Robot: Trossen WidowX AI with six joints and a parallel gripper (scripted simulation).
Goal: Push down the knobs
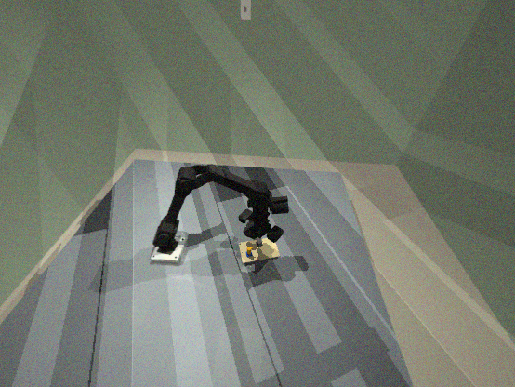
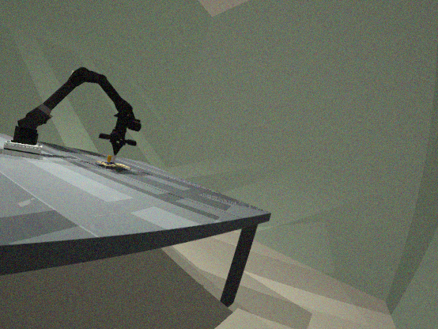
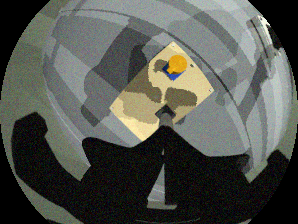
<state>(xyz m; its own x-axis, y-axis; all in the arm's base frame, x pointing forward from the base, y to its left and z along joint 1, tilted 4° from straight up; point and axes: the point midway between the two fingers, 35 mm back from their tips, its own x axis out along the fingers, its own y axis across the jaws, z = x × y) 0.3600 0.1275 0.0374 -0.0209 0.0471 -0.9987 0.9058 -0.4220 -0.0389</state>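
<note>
The grey knob is 10 mm below my gripper tip. Round my gripper tip: orange knob 30 mm behind, 60 mm to the right, 20 mm below.
</note>
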